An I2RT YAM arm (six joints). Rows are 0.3 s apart.
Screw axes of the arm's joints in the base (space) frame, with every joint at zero. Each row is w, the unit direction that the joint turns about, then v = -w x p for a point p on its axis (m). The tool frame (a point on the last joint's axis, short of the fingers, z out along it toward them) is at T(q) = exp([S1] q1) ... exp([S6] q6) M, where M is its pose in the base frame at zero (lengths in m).
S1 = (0, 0, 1, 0, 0, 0)
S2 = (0, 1, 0, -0.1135, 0, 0.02)
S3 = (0, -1, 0, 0.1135, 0, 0.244)
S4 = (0, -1, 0, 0.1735, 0, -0.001)
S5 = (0, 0, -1, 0, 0.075, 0)
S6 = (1, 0, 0, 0, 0.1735, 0)
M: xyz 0.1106 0 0.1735 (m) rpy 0 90 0 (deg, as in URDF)
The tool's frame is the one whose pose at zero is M.
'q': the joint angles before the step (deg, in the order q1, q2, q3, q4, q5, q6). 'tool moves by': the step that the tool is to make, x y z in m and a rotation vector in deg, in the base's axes. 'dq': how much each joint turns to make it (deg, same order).
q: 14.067 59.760 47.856 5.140 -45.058 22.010
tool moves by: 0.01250 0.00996 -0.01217 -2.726 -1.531 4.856
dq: 1.194 4.261 0.483 0.840 -3.194 -5.125
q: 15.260 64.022 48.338 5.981 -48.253 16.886
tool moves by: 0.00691 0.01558 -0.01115 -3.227 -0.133 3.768
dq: 2.839 3.491 1.139 -2.111 -0.262 -4.900
